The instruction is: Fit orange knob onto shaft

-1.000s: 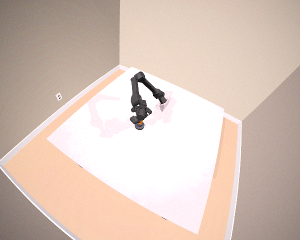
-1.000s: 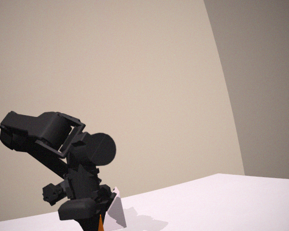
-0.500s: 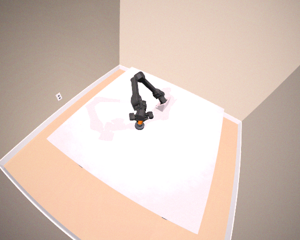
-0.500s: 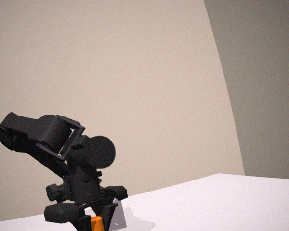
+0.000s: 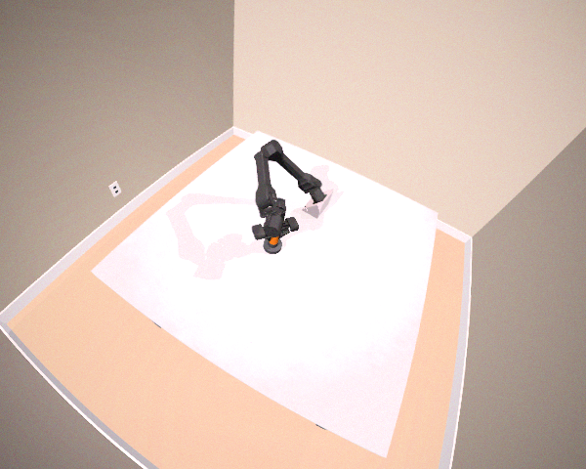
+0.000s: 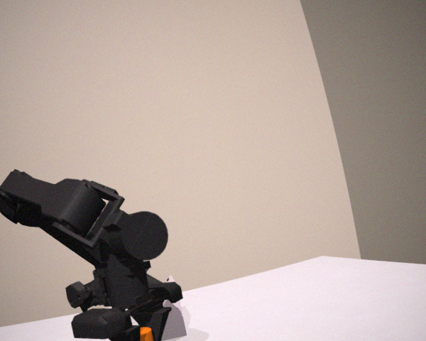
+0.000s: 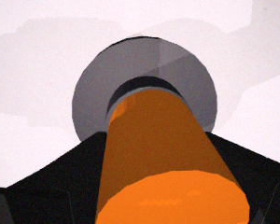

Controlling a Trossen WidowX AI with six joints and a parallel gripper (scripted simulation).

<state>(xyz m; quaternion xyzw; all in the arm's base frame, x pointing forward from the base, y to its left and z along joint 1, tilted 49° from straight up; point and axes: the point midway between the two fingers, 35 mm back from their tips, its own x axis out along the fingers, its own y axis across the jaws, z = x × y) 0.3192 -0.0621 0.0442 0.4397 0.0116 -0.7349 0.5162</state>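
The orange knob is 3 cm above my gripper tip. Round my gripper tip: pedestal with silver shaft: 2 cm below.
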